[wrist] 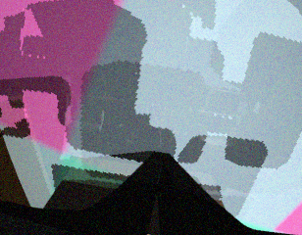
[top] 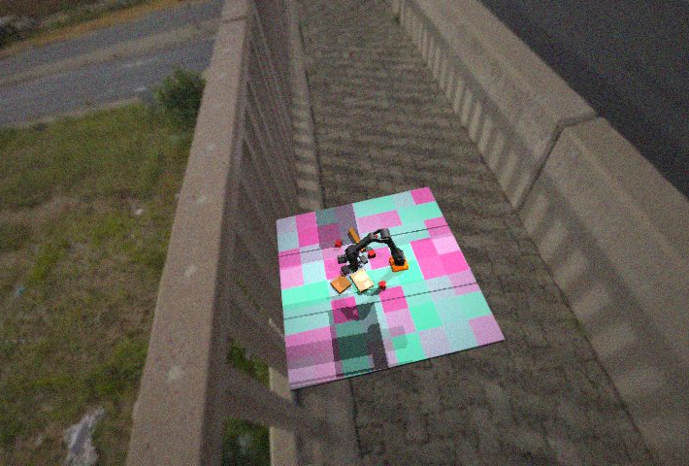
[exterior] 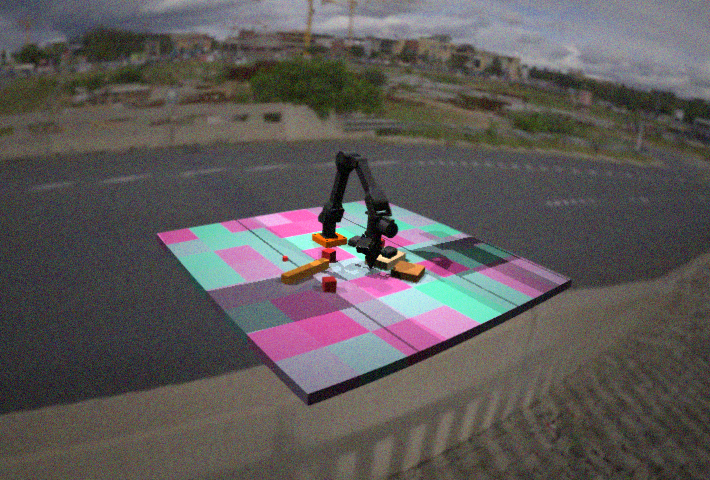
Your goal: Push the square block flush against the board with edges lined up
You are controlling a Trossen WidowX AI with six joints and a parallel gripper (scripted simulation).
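My gripper tip is 90 mm to the right of the board, 40 mm past it and 10 mm below it. From my gripper tip the other things lie so: orange bar: 250 mm to the right, 20 mm behind, 10 mm above; then square block: 100 mm to the left, 100 mm ahead, 10 mm above.
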